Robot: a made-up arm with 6 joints. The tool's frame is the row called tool.
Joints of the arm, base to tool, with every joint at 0 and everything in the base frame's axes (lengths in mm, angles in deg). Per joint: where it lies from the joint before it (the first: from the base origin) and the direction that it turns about. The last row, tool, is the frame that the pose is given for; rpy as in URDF.
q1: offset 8 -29 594 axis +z
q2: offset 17 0 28 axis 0 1 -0.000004
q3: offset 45 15 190 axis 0 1 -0.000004
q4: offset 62 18 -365 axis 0 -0.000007 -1
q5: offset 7 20 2 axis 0 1 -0.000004
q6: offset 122 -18 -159 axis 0 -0.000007 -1
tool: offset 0 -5 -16 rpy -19.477 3.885 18.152
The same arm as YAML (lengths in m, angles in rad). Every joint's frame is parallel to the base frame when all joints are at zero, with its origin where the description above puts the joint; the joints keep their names.
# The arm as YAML. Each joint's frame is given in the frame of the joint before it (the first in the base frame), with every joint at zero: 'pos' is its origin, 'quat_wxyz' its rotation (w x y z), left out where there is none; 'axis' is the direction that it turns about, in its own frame. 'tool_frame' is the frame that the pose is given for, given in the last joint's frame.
length_unit: m
angle_unit: rad
joints:
  - joint: q1
    pos: [0.008, -0.029, 0.594]
    axis: [0.0, 0.0, 1.0]
  - joint: q2
    pos: [0.017, 0.0, 0.028]
    axis: [0.0, 1.0, 0.0]
  - joint: q3
    pos: [0.045, 0.015, 0.19]
    axis: [0.0, 1.0, 0.0]
  - joint: q4
    pos: [0.062, 0.018, -0.365]
    axis: [0.0, 0.0, -1.0]
  - joint: q5
    pos: [0.007, 0.02, 0.002]
    axis: [0.0, 1.0, 0.0]
  - joint: q6
    pos: [0.122, -0.018, -0.159]
    axis: [0.0, 0.0, -1.0]
tool_frame:
  pos: [0.0, -0.005, -0.016]
  quat_wxyz: [0.971787, -0.172208, 0.006322, 0.161044]

